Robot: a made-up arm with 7 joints. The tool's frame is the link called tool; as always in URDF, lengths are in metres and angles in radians. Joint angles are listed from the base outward. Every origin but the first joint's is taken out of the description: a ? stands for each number. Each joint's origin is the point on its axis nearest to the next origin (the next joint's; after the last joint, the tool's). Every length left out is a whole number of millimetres.
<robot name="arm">
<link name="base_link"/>
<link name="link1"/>
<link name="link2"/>
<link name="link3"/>
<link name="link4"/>
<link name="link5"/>
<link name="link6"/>
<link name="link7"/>
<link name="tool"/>
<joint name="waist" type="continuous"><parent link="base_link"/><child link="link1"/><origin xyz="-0.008 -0.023 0.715" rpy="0 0 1.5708"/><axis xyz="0 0 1"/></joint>
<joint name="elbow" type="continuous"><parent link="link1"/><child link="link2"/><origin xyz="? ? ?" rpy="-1.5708 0 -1.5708"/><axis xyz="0 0 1"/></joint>
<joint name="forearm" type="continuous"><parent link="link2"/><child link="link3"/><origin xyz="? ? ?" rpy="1.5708 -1.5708 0"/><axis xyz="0 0 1"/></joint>
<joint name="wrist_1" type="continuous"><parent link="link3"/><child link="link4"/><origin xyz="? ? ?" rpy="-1.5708 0 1.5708"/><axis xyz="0 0 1"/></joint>
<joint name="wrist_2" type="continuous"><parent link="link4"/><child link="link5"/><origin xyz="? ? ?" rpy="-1.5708 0 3.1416"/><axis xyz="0 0 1"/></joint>
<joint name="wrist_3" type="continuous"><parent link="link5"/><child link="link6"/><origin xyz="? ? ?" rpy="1.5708 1.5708 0"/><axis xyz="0 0 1"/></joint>
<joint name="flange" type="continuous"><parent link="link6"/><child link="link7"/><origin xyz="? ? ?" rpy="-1.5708 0 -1.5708"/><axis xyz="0 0 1"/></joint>
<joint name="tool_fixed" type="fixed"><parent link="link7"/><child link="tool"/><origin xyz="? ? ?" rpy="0 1.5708 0"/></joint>
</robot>
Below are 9 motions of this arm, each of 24 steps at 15 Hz.
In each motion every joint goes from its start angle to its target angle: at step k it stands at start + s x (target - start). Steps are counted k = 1, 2, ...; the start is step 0. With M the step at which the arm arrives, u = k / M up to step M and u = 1 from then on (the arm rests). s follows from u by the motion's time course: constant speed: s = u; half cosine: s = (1 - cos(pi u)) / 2; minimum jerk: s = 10 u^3 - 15 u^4 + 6 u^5.
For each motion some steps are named. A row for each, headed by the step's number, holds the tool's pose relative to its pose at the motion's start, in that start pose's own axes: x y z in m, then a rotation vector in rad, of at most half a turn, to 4 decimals.
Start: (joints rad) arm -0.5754 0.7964 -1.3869 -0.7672 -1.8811 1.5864 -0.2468
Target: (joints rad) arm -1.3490 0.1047 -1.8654 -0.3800 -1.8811 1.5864 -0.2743
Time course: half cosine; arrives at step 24
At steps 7, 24:
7: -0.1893 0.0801 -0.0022 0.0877 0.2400 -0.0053
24: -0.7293 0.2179 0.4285 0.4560 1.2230 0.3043

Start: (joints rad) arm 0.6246 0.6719 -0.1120 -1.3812 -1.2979 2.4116 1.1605
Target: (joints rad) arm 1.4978 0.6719 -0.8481 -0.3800 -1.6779 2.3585 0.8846
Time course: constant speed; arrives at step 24
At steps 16, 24:
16: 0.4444 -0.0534 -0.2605 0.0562 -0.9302 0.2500
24: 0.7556 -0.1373 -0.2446 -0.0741 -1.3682 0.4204

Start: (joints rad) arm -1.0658 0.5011 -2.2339 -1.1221 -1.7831 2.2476 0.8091
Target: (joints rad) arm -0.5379 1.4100 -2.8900 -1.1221 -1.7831 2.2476 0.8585
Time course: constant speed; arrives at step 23
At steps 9, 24:
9: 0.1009 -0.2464 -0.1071 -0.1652 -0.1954 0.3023
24: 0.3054 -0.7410 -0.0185 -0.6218 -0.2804 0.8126

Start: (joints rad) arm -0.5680 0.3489 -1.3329 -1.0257 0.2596 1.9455 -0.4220
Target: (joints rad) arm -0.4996 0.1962 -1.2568 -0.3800 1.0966 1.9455 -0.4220
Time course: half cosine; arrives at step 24
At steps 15, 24:
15: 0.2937 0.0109 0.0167 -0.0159 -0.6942 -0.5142
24: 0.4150 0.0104 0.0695 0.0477 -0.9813 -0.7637

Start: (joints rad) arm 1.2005 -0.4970 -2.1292 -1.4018 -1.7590 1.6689 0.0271
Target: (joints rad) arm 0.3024 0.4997 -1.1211 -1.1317 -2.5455 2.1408 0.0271
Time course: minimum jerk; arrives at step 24
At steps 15, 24:
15: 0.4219 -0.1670 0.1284 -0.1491 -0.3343 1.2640
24: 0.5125 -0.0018 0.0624 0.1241 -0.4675 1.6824

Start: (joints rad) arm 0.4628 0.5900 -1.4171 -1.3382 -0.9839 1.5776 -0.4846
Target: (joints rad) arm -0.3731 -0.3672 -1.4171 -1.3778 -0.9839 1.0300 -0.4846
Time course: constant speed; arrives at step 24
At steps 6, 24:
6: -0.2585 -0.0526 0.0516 -0.0638 0.2330 -0.3561
24: -0.8195 0.1305 0.5344 -0.3935 0.7984 -1.4074

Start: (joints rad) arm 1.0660 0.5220 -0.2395 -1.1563 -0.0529 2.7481 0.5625
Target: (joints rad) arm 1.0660 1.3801 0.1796 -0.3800 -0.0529 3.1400 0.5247
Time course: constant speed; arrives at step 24
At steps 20, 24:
20: -0.1327 0.0835 0.2292 -0.0876 -0.0613 -0.4029
24: -0.1515 0.0636 0.2697 -0.1586 -0.0886 -0.4428

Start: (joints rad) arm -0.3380 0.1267 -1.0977 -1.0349 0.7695 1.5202 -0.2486
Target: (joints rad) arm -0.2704 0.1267 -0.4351 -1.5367 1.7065 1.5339 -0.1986
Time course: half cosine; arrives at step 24
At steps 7, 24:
7: -0.1056 0.0181 -0.0133 0.0118 0.0922 -0.2787
24: -0.5088 0.2185 0.1052 -0.2211 0.5941 -1.2494

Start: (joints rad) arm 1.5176 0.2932 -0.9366 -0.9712 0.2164 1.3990 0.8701
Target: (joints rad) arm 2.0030 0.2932 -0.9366 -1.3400 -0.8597 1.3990 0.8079
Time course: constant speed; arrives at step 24
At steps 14, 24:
14: -0.1195 0.0989 0.1329 0.2177 -0.3536 0.4731
24: -0.1978 0.1413 0.2574 0.4228 -0.6949 0.7511

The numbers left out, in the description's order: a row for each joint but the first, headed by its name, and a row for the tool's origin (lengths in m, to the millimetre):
elbow: 0.008 0.012 0
forearm: 0.01 -0.281 0
wrist_1: -0.019 -0.068 0
wrist_2: 0.095 -0.55 0
wrist_3: -0.01 -0.026 0
flange: 0.005 0.11 0
tool: 0.026 0.017 0

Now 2 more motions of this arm.
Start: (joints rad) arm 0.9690 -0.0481 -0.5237 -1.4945 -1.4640 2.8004 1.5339
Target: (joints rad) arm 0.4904 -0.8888 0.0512 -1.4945 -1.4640 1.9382 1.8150
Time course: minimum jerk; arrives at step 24
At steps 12, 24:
12: 0.1520 -0.0894 -0.2714 -0.4388 -0.3029 0.3304
24: 0.4554 -0.1372 -0.4396 -0.8401 -0.6879 0.5627

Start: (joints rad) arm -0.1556 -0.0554 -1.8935 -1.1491 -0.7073 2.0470 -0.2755
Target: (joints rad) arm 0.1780 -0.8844 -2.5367 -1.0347 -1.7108 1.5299 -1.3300
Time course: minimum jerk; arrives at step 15
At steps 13, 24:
13: -0.6100 0.0713 0.3540 1.2915 1.2820 -0.4854
24: -0.6196 0.0800 0.3617 1.3220 1.3068 -0.5043

